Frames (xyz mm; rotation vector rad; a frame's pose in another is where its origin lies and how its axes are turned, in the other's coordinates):
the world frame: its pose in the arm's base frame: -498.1 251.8 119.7 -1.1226 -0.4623 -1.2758
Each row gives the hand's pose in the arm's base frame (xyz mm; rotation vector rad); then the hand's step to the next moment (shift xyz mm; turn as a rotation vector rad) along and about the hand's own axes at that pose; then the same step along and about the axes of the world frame.
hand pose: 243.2 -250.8 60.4 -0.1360 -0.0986 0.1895
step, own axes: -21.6 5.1 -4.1 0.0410 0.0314 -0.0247
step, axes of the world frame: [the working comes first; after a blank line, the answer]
step, axes of the arm's base frame: -21.6 0.3 -6.6 0.0371 0.0354 -0.0254

-11.8 -17.0 -8.9 -0.0277 0.0401 0.0299
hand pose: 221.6 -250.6 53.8 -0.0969 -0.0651 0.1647
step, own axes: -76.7 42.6 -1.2 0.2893 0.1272 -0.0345
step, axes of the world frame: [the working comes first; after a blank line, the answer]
step, axes of the arm's base frame: -82.2 28.9 -9.9 0.2669 0.1700 -0.0308

-47.0 -74.0 -3.6 -0.0335 0.2370 0.2092
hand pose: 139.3 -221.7 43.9 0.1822 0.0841 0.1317
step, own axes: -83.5 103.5 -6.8 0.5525 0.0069 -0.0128
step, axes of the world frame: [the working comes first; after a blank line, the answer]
step, axes of the arm's base frame: -95.8 90.6 18.5 0.5437 0.0852 -0.0507

-59.6 -104.4 57.3 0.0753 0.5061 0.2090
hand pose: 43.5 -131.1 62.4 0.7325 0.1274 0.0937
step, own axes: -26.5 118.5 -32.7 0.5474 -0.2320 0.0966
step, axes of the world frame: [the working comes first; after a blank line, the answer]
step, axes of the arm's base frame: -35.9 105.8 57.7 0.5647 -0.1644 -0.1301

-18.2 -67.1 104.8 0.1452 0.5837 -0.0322
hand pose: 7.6 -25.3 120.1 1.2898 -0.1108 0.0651
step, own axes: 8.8 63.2 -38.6 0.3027 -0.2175 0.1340
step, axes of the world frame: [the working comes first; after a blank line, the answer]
step, axes of the arm's base frame: 3.5 54.4 50.8 0.3184 -0.1930 -0.1351

14.2 -22.9 69.5 0.0835 0.3646 -0.1305
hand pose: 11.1 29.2 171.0 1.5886 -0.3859 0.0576
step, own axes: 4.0 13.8 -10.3 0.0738 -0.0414 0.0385
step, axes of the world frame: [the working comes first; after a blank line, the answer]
step, axes of the arm's base frame: 2.0 9.2 15.0 0.0732 -0.0528 -0.0221

8.0 -5.2 14.9 0.0307 0.0812 -0.0333
